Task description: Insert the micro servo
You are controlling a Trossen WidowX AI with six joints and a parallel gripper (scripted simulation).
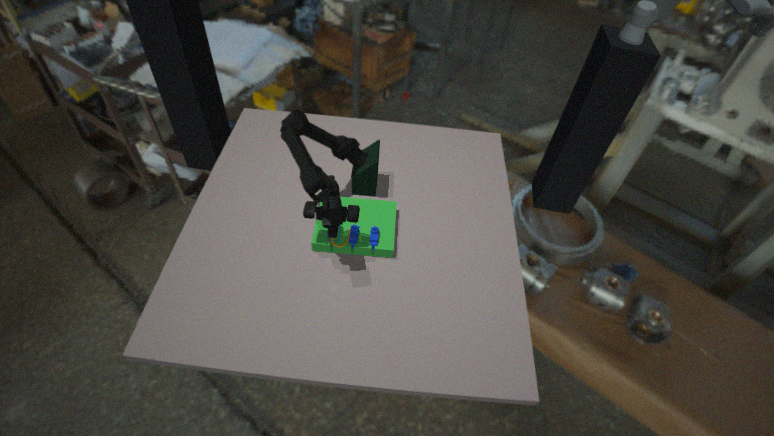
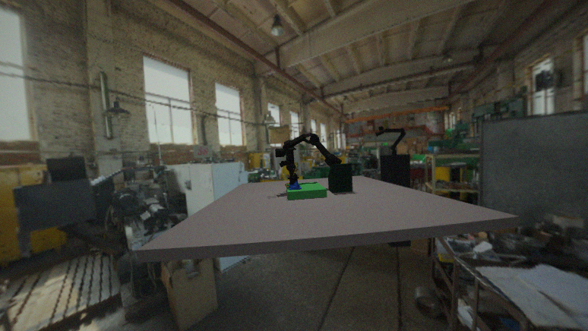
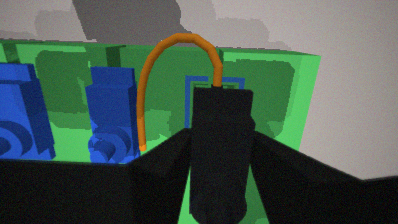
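Right now the deck is 13 cm behind my gripper tip, 8 cm below it and 6 cm to the left of it.
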